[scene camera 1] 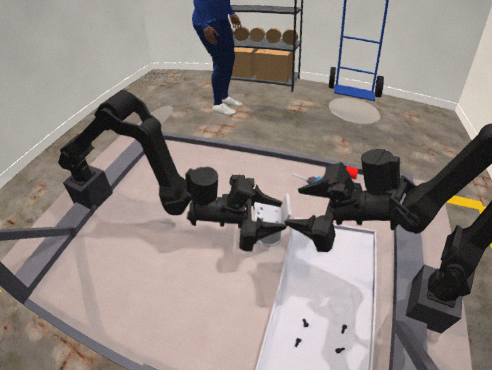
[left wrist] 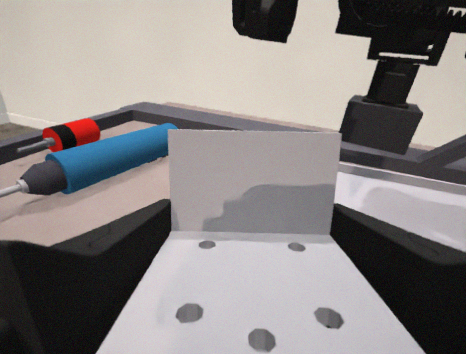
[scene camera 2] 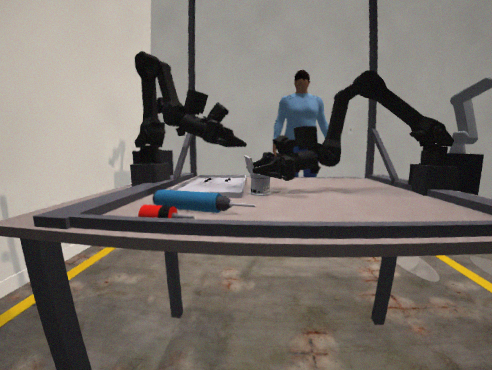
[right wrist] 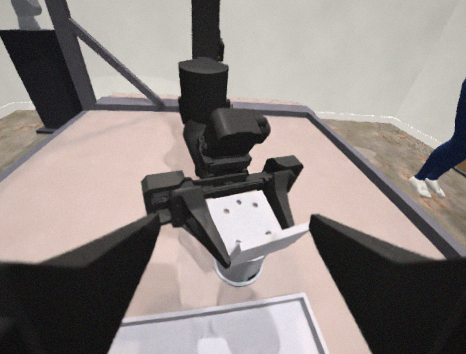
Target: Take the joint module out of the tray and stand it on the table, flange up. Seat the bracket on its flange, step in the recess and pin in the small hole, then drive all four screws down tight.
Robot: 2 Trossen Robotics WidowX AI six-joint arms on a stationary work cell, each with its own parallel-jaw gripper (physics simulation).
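Frame: origin at the left arm's base, x right, y ahead, z up, level; metres.
Seen in the pictures: left gripper, fingertip midpoint: point(scene camera 1: 285, 215) point(left wrist: 250, 210) point(scene camera 2: 249, 169) point(right wrist: 264, 253); right gripper, fingertip midpoint: point(scene camera 1: 292, 205) point(left wrist: 386, 40) point(scene camera 2: 244, 144) point(right wrist: 236, 221); left arm's base, link origin: point(scene camera 1: 83, 176) point(scene camera 2: 433, 165); right arm's base, link origin: point(scene camera 1: 442, 290) point(left wrist: 383, 102) point(scene camera 2: 150, 163).
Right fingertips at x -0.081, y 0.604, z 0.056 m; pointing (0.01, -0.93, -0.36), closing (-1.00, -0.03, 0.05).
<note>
Offsets run from my right fingertips to a thing's top centre. "spot": to the spot under its first point.
My left gripper point(scene camera 1: 272, 213) is shut on the white L-shaped bracket point(scene camera 1: 272, 213), holding its drilled plate flat right over the grey joint module {dy -0.053, dx -0.017, dz -0.083 m} point(scene camera 1: 270, 238), which stands upright on the table beside the tray. The bracket fills the left wrist view point(left wrist: 253, 253), with its upright wall at the far end. In the right wrist view the bracket point(right wrist: 247, 225) covers the top of the module point(right wrist: 238, 270); whether it touches the flange I cannot tell. My right gripper point(scene camera 1: 299, 207) is open and empty, hovering just right of the bracket above the tray's far end. Several black screws point(scene camera 1: 319, 335) lie in the tray.
The white tray {dy +0.131, dx +0.101, dz -0.131 m} point(scene camera 1: 325, 294) lies at the right of the table. A blue-handled driver {spot: dy +0.062, dx -0.247, dz -0.121 m} point(scene camera 2: 191, 200) and a red-handled one {dy +0.070, dx -0.327, dz -0.113 m} point(scene camera 2: 157, 211) lie near the table's edge. A person stands beyond the table, with shelves and a hand truck behind.
</note>
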